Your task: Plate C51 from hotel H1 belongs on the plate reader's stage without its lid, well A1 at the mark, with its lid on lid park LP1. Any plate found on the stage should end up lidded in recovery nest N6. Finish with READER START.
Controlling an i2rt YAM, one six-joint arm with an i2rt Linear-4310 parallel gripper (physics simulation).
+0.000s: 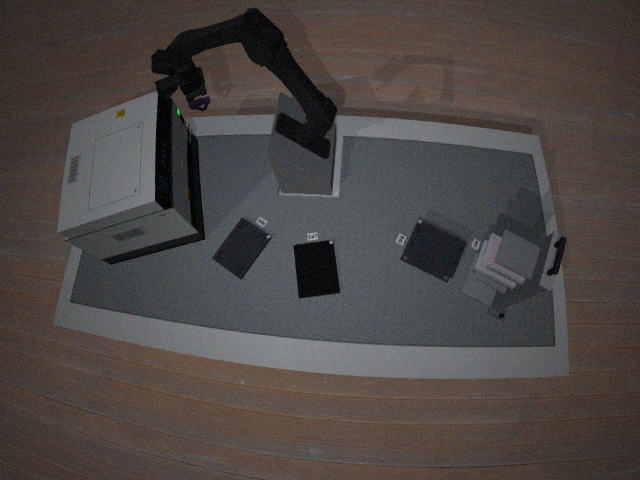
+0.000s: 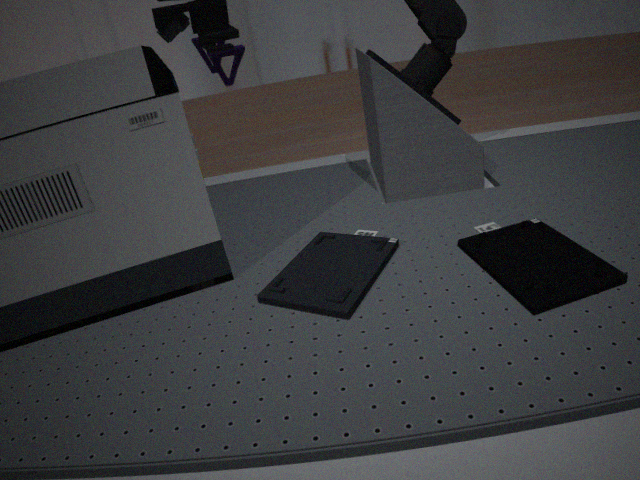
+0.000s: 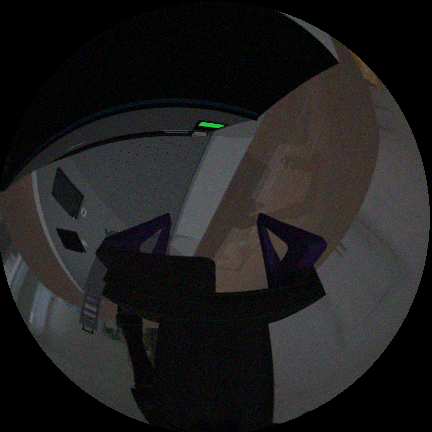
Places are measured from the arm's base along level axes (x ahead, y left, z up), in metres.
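Where they show: gripper, fingertip midpoint: [image 1: 201,98] [image 2: 222,78] [image 3: 213,217]; arm's base, link origin: [image 1: 303,136] [image 2: 411,89].
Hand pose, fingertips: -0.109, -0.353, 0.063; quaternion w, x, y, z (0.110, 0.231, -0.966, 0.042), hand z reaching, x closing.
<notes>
Things, the pixels of their centre, and the offset from my fingertips, as dx, dy, dz. "spot": a spot on its surface instead.
- plate reader, body centre: [image 2: 74,172] [image 1: 133,180] +0.282, -0.198, -0.064
- Hotel H1, surface spot: [image 1: 519,250] spot: +0.453, +0.948, +0.038
- black lid park, body centre: [image 2: 535,256] [image 1: 316,268] [image 3: 68,241] +0.474, +0.426, -0.208
- black handle, surface spot: [image 1: 556,256] spot: +0.493, +0.998, +0.128
- small dark knob, surface spot: [image 1: 501,315] spot: +0.576, +1.001, -0.201
My gripper [image 1: 202,103] [image 2: 222,77] [image 3: 213,217] is open and empty, raised beside the rear front-side corner of the plate reader [image 1: 113,165] [image 2: 118,180], whose green display [image 3: 211,125] is lit. The stage and any plate on it are hidden. Hotel H1 [image 1: 519,250] appears to be the stack at the right, with pale pinkish plates [image 1: 493,263] inside; C51 cannot be told apart. The black lid park [image 1: 316,269] [image 2: 542,266] [image 3: 71,240] lies mid-table; its tag resembles LP1. A dark nest [image 1: 241,249] [image 2: 330,273] [image 3: 67,194] lies between it and the reader; its blurred tag may read N6.
Another dark nest [image 1: 434,250], its tag unreadable, lies left of the hotel. The grey arm pedestal [image 1: 302,167] [image 2: 423,139] stands at the rear middle. A black handle [image 1: 556,256] stands at the right edge. A small dark knob [image 1: 501,315] is near the hotel.
</notes>
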